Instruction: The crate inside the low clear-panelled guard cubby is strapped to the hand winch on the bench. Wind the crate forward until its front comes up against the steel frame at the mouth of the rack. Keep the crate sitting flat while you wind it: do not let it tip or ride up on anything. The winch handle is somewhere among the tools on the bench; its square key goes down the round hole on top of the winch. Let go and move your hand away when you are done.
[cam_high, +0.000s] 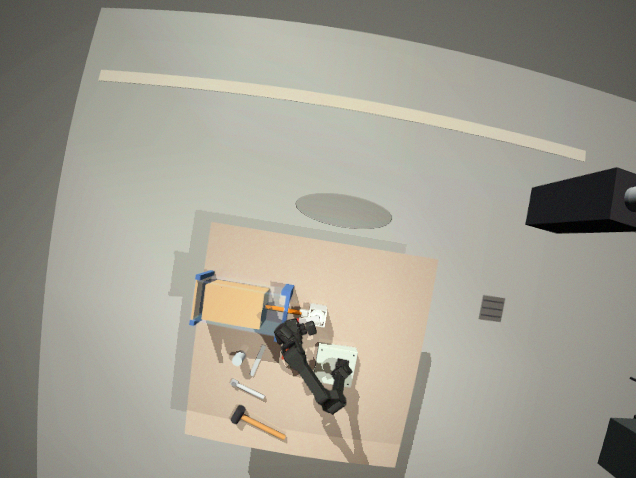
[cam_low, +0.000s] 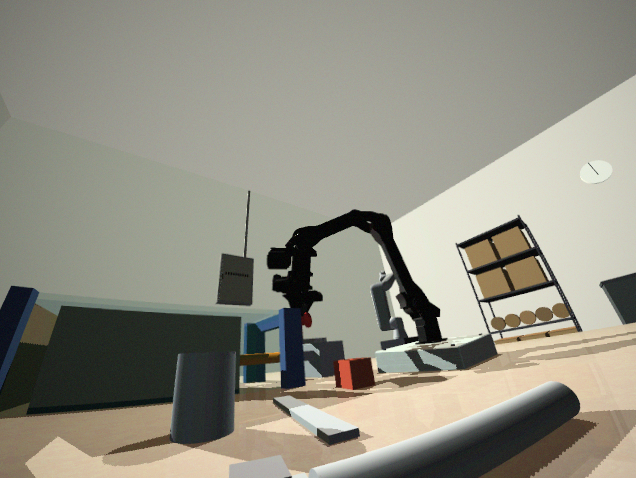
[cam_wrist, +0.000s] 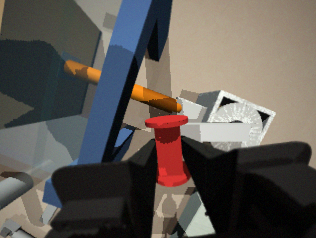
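Now: the winch crank handle 4 cm behind my gripper tip, 1 cm to the right of it and 4 cm below it. Also, from my gripper tip: winch 11 cm behind, 5 cm to the right, 11 cm below; then blue frame 6 cm ahead, 3 cm to the right, 4 cm below; then red knob 1 cm below.
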